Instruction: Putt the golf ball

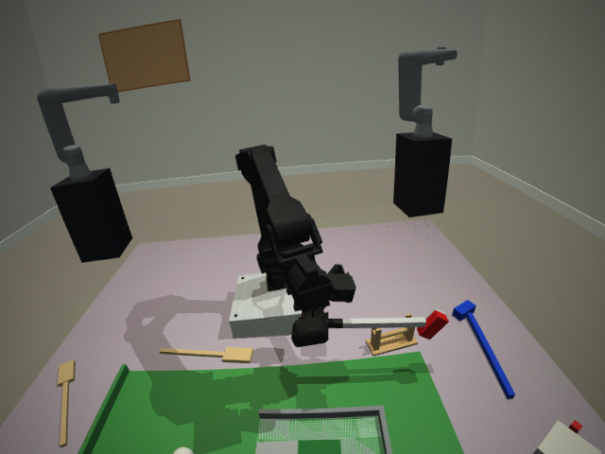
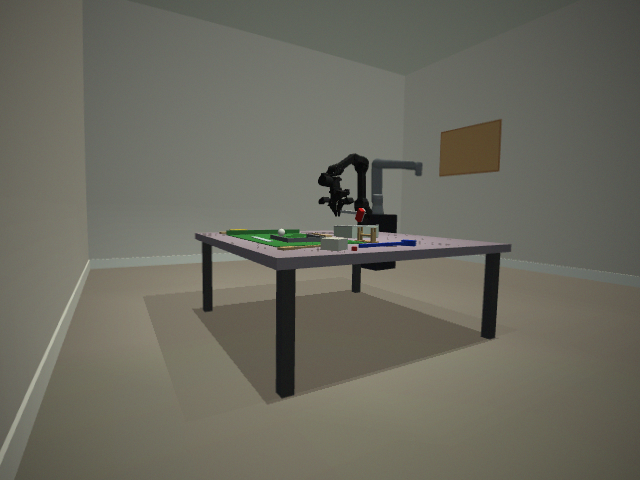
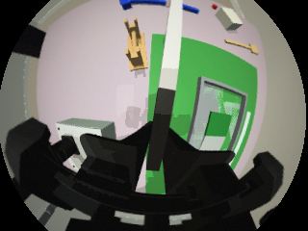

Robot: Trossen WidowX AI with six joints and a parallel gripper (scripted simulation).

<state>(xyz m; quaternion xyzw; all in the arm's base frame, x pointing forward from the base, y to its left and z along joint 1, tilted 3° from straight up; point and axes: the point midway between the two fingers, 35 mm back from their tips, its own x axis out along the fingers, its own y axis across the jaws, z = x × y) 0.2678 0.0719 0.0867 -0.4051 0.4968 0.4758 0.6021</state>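
My gripper tip is now 20 mm short of the red putter, 110 mm to the right of it and 20 mm below it. From my gripper tip the other things lie so: wooden rack (40 mm behind, 180 mm to the left, 90 mm below); white golf ball (170 mm ahead, 300 mm to the right, 100 mm below); green mat (200 mm ahead, 160 mm to the right, 120 mm below).
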